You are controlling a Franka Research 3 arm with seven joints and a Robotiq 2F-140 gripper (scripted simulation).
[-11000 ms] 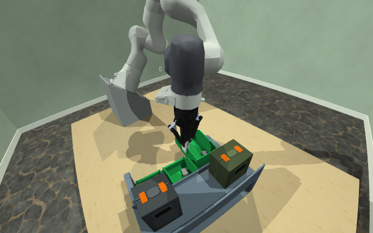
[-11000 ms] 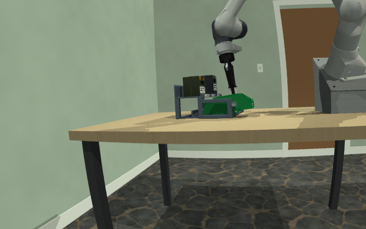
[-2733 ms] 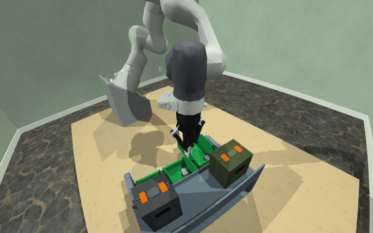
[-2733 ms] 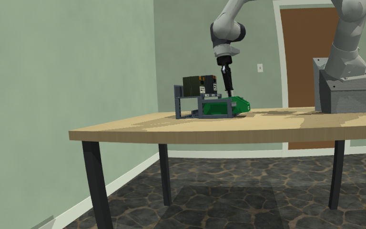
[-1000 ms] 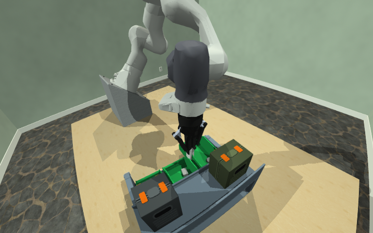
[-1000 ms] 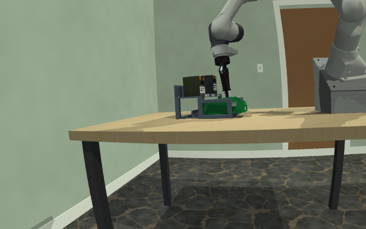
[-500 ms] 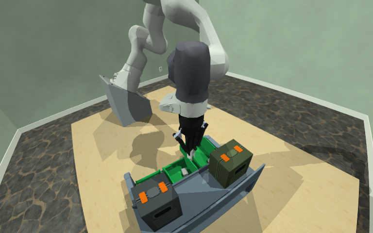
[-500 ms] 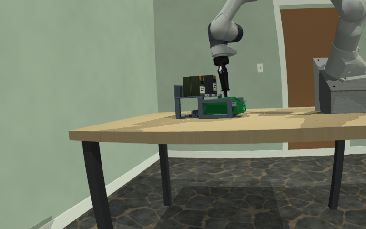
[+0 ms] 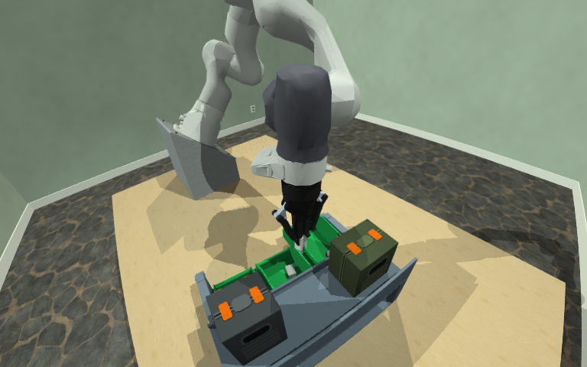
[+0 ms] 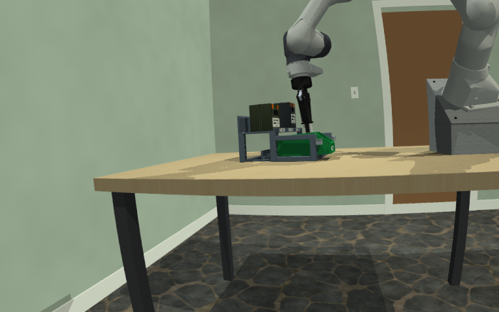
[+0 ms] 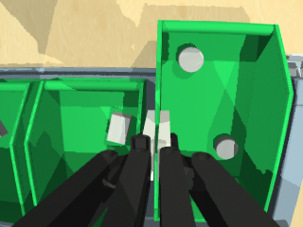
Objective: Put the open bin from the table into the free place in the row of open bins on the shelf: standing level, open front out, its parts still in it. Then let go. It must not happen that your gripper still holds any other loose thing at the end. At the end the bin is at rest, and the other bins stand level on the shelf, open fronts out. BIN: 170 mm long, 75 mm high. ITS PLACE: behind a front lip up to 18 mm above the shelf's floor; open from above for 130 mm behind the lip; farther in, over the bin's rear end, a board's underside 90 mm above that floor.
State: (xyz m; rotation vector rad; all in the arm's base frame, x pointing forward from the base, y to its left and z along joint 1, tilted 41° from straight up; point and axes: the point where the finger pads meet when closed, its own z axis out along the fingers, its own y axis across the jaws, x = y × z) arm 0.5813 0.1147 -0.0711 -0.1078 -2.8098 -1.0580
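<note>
Right now the shelf floor is 8 cm ahead of my hand, 8 cm to the right of it and 9 cm below it. From my hand the other things lie so: shelf's upper board 14 cm ahead, 8 cm to the right, 1 cm above; then olive case 15 cm ahead, 3 cm to the left, 6 cm above; then dark grey box 12 cm ahead, 20 cm to the right, 7 cm above.
</note>
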